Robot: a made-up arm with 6 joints.
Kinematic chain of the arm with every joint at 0, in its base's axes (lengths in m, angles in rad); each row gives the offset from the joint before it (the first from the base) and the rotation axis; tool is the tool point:
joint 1: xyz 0 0 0.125 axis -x
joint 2: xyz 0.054 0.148 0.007 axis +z
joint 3: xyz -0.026 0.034 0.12 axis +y
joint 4: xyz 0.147 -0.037 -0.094 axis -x
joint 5: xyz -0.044 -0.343 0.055 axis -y
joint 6: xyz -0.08 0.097 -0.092 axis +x
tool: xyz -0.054 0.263 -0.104
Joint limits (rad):
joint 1: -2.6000..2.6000
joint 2: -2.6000..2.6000
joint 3: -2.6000..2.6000
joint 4: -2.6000..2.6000
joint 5: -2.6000..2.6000
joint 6: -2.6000..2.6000
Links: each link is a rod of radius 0.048 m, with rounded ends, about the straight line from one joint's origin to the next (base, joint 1, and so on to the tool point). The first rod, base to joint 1, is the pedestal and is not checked.
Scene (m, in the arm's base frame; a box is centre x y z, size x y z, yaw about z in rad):
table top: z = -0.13
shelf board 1: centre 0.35 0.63 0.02 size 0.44 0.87 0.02 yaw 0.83
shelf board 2: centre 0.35 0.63 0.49 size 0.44 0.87 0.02 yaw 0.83
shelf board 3: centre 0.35 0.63 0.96 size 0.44 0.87 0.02 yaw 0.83
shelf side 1: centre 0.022 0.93 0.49 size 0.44 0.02 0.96 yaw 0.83
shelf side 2: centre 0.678 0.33 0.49 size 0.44 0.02 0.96 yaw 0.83
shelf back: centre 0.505 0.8 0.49 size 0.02 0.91 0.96 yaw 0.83
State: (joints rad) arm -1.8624 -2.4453 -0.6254 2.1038 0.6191 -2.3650
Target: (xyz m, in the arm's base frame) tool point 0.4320 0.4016 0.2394
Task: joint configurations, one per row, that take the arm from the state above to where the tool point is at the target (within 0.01 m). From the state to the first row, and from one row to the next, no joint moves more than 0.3 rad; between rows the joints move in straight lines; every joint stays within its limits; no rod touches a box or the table.
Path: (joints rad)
1: -1.7170 -2.4762 -0.9210 2.1848 0.4303 -2.1501
2: -1.5716 -2.5072 -1.2167 2.2658 0.2415 -1.9352
3: -1.4261 -2.5381 -1.5123 2.3468 0.0527 -1.7203
4: -1.2807 -2.5691 -1.8080 2.4278 -0.1361 -1.5054
5: -1.1353 -2.6000 -2.1036 2.5087 -0.3249 -1.2905
6: -0.9430 -2.5510 -2.0451 2.4048 -0.2028 -1.5331
7: -0.7507 -2.5021 -1.9865 2.3008 -0.0807 -1.7756
8: -0.5584 -2.4531 -1.9280 2.1969 0.0414 -2.0181
9: -0.3661 -2.4042 -1.8695 2.0929 0.1635 -2.2606
10: -0.1738 -2.3552 -1.8109 1.9889 0.2856 -2.5032

